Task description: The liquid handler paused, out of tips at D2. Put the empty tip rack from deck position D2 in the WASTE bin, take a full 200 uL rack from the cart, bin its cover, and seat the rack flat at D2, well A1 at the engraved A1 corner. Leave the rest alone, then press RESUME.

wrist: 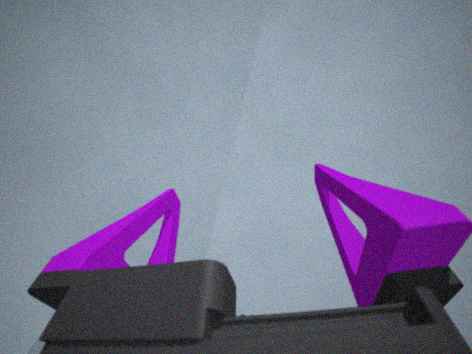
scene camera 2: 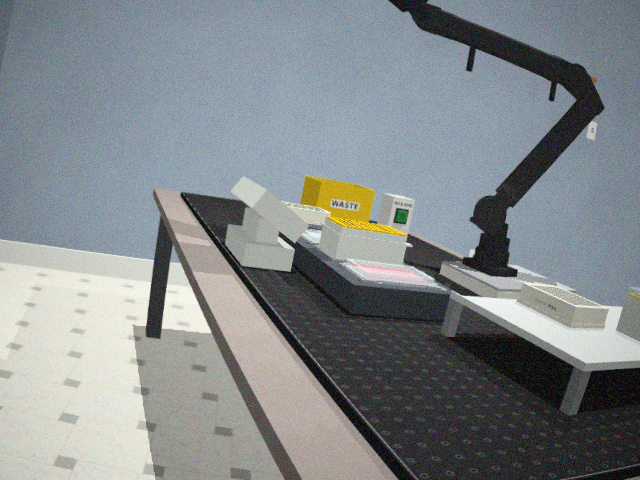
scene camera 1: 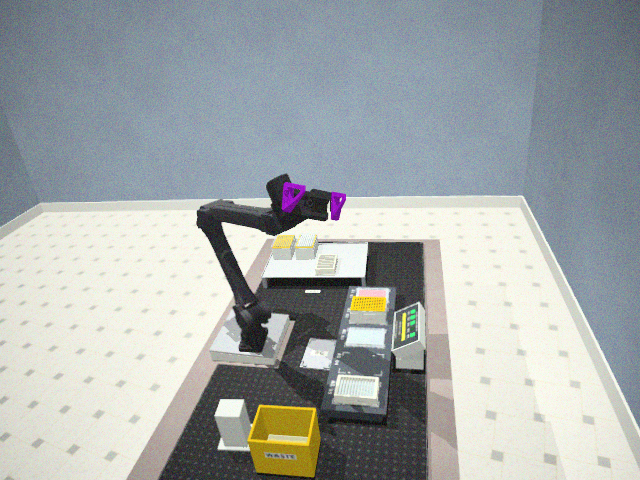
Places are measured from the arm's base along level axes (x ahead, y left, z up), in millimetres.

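Pixels of known places: gripper, between the fingertips: (wrist: 242, 184) (scene camera 1: 325, 192); arm's base, origin of its link: (scene camera 2: 489, 270) (scene camera 1: 253, 340).
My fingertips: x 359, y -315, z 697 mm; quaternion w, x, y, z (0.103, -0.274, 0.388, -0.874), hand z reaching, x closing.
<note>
For each thing: its top centre in the pictures, then the offset to it from my fingertips. "pt": a spot on its surface instead.
- yellow WASTE bin, centre of its top: (scene camera 2: 340, 183) (scene camera 1: 282, 424) dx -153, dy -130, dz -592 mm
- pale flat-looking thing, centre of its top: (scene camera 1: 287, 449) dx -153, dy -130, dz -696 mm
- pale blue plate, centre of its top: (scene camera 1: 365, 335) dx +48, dy +308, dz -665 mm
- yellow-topped box, centre of its top: (scene camera 1: 283, 239) dx -346, dy +899, dz -596 mm
- white-and-yellow-topped box, centre of its top: (scene camera 1: 306, 238) dx -238, dy +896, dz -596 mm
- low cream rack, centre of its top: (scene camera 2: 565, 295) (scene camera 1: 326, 261) dx -133, dy +759, dz -635 mm
- green RESUME button, a spot on its surface: (scene camera 2: 401, 215) pt dx -312, dy -41, dz -644 mm
- white box, centre of its top: (scene camera 2: 399, 196) (scene camera 1: 229, 407) dx -315, dy -78, dz -597 mm
- yellow-orange-topped rack, centre of its top: (scene camera 2: 366, 225) (scene camera 1: 368, 303) dx +57, dy +431, dz -619 mm
- pink plate, centre of its top: (scene camera 2: 391, 269) (scene camera 1: 371, 293) dx +67, dy +555, dz -665 mm
- grey flat panel, centre of its top: (scene camera 1: 319, 351) dx -115, dy +276, dz -713 mm
My gripper (scene camera 1: 315, 202) (wrist: 242, 184) is open and empty, high above the table; it is out of frame in the second scene view. The yellow WASTE bin (scene camera 1: 285, 459) (scene camera 2: 338, 198) holds a pale flat-looking thing (scene camera 1: 287, 439). On the dark deck (scene camera 1: 356, 414) (scene camera 2: 398, 303), a bare position (scene camera 1: 361, 363) with corner marks lies between a pale blue plate (scene camera 1: 365, 336) and a cream rack (scene camera 1: 356, 390); the deck labels are too small to read. The white cart shelf (scene camera 1: 347, 253) (scene camera 2: 568, 353) bears a yellow-topped box (scene camera 1: 283, 248), a white-and-yellow-topped box (scene camera 1: 306, 248) and a low cream rack (scene camera 1: 326, 264) (scene camera 2: 560, 305). The green RESUME button (scene camera 2: 401, 215) is on a white box (scene camera 1: 231, 421).
A yellow-orange-topped rack (scene camera 1: 368, 308) (scene camera 2: 361, 240) and a pink plate (scene camera 1: 372, 292) (scene camera 2: 390, 272) sit at the deck's cart end. A screen unit (scene camera 1: 408, 330) (scene camera 2: 268, 206) stands beside the deck. A grey flat panel (scene camera 1: 316, 356) lies between arm base and deck.
</note>
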